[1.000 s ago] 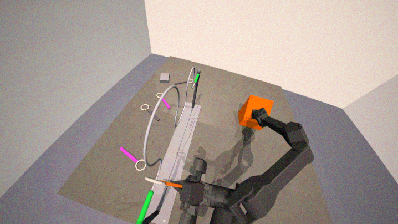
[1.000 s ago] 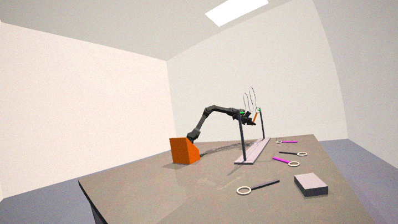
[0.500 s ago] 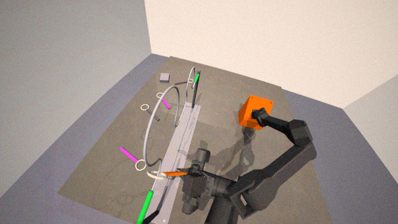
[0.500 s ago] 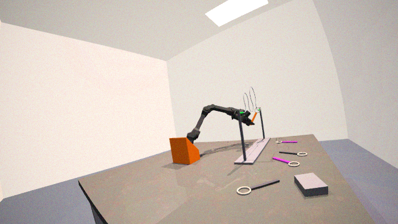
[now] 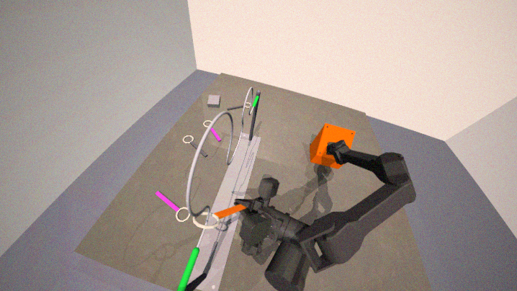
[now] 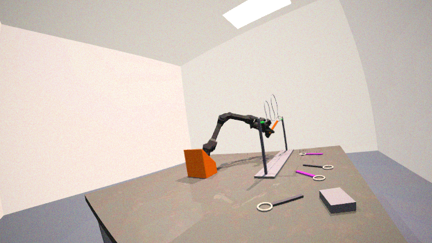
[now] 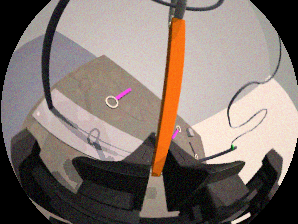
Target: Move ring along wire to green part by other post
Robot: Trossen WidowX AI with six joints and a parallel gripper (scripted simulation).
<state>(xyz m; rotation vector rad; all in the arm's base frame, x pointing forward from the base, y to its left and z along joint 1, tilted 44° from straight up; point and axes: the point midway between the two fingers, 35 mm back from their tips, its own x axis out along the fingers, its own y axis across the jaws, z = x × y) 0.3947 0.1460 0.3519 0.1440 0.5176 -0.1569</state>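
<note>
Now: the ring with orange handle 7 cm above my gripper tip, 5 cm to the left of it and 2 cm ahead of it. The rest, counted from my gripper tip: grey block: 67 cm to the right, 25 cm ahead, 18 cm below.
</note>
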